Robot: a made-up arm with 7 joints.
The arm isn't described. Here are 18 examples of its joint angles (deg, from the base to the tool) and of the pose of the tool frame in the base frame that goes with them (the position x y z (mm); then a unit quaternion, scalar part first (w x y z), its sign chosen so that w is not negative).
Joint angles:
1: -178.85 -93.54 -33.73 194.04 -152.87 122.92 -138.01
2: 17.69 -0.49 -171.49 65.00 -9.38 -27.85 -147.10
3: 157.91 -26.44 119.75 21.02 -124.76 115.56 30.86
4: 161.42 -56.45 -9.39 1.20 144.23 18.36 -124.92
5: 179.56 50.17 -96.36 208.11 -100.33 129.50 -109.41
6: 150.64 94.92 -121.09 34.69 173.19 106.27 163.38
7: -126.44 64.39 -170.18 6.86 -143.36 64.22 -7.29
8: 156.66 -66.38 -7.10 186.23 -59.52 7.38 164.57
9: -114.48 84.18 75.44 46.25 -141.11 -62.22 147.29
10: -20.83 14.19 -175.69 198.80 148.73 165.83 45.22
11: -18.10 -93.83 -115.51 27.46 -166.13 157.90 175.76
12: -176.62 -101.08 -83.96 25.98 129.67 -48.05 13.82
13: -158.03 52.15 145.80 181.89 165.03 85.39 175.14
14: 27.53 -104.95 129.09 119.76 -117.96 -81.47 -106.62
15: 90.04 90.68 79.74 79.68 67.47 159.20 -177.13
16: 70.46 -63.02 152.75 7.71 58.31 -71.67 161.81
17: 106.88 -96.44 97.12 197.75 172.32 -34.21 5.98
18: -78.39 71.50 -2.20 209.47 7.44 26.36 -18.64
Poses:
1: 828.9 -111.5 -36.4 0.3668 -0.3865 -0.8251 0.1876
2: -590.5 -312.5 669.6 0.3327 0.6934 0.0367 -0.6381
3: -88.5 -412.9 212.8 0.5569 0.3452 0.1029 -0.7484
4: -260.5 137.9 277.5 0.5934 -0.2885 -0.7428 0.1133
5: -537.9 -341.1 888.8 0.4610 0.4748 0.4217 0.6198
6: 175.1 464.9 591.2 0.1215 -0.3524 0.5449 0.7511
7: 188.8 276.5 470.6 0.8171 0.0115 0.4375 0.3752
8: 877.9 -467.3 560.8 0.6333 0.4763 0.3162 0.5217
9: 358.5 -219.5 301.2 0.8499 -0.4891 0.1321 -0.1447
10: 433.4 -199.7 955.4 0.1352 0.6895 -0.6996 -0.1301
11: -192.2 -355.5 91.8 0.6582 -0.4402 -0.5981 0.1235
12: -111.3 303.6 263.1 0.2881 0.7674 -0.3459 -0.4566
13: -860.8 -205.0 810.2 0.3467 -0.8583 -0.0797 0.3698
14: -608.9 -37.7 -178.5 0.2046 0.7217 0.6112 0.2525
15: -508.6 376.1 330.0 0.8372 0.1005 0.4946 0.2106
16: -226.0 43.1 106.7 0.5024 -0.7129 -0.3082 0.3800
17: 385.4 -849.3 246.5 0.0289 0.0279 0.7301 -0.6822
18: 154.8 -692.5 988.6 0.5861 0.4886 -0.2775 0.5837
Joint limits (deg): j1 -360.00..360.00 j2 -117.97..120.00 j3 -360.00..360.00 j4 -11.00..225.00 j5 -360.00..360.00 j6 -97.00..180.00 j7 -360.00..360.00
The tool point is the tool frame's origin. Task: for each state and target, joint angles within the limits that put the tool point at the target. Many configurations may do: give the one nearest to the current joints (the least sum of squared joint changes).
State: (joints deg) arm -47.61 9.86 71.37 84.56 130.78 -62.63 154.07
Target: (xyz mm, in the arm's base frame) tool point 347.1 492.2 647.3
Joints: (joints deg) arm -20.59 8.62 90.03 82.95 130.89 -43.21 154.07
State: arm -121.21 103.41 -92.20 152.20 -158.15 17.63 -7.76
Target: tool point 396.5 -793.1 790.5
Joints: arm -81.05 62.24 -81.80 200.64 -158.73 21.17 -7.76
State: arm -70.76 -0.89 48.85 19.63 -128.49 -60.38 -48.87
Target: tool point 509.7 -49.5 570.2
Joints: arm -69.30 -11.38 46.41 63.04 -117.37 -57.12 -48.87
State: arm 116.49 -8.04 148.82 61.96 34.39 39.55 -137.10
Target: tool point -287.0 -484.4 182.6
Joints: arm 103.09 -17.35 137.35 44.37 34.16 40.91 -137.10
